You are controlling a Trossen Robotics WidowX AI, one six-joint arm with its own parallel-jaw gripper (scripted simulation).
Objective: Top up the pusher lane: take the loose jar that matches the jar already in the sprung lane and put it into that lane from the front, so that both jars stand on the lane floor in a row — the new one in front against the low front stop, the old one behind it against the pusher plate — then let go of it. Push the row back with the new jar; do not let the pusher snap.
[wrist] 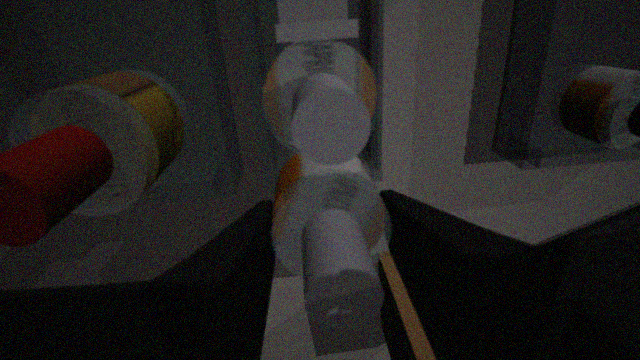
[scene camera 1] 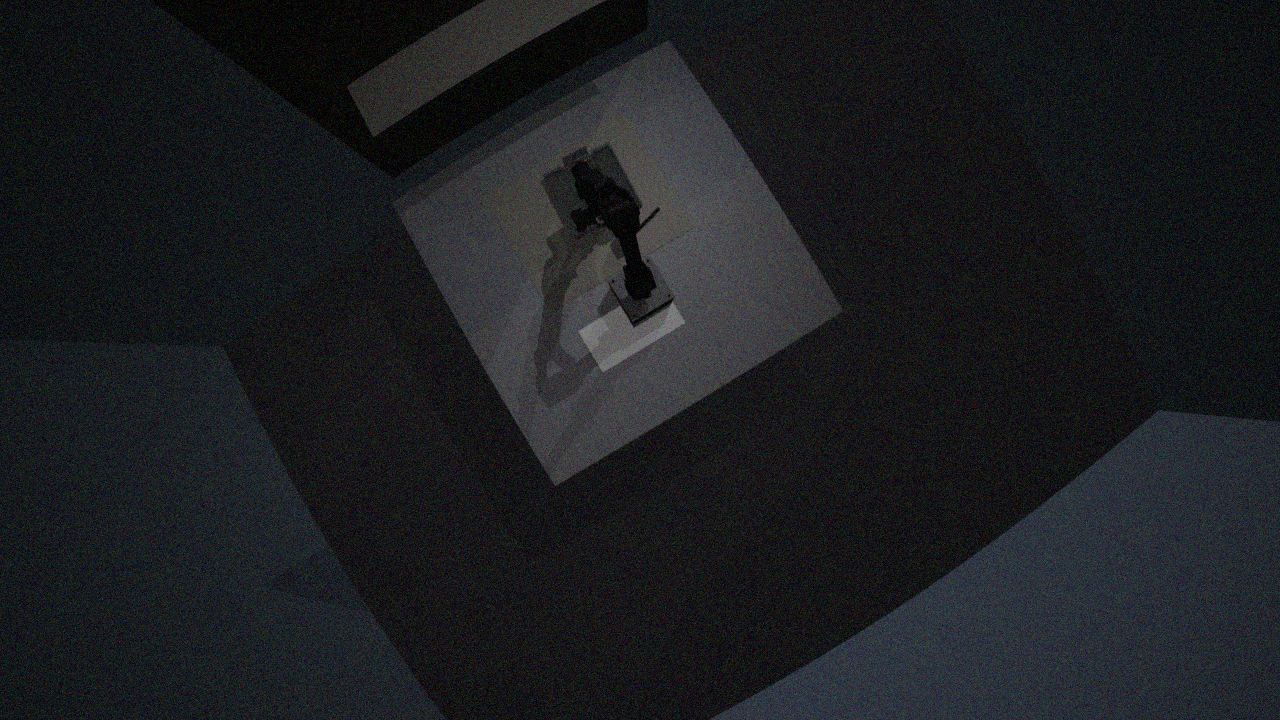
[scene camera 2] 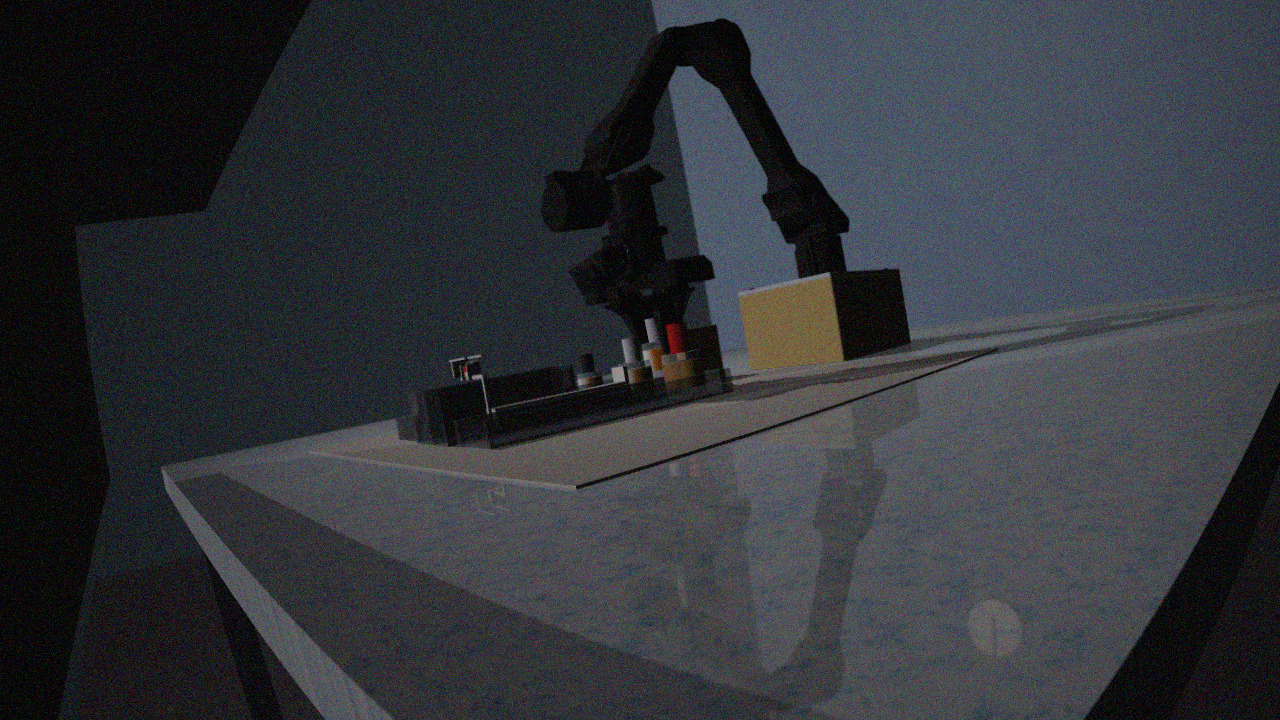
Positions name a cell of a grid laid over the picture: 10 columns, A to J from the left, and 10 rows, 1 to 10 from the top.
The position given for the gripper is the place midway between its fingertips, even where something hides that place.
In view: the gripper (scene camera 2: F5), a pale mat (wrist: G3) and a pale pusher plate (scene camera 2: D6).
The gripper also shows in the wrist view (wrist: F6) and in scene camera 1 (scene camera 1: E4).
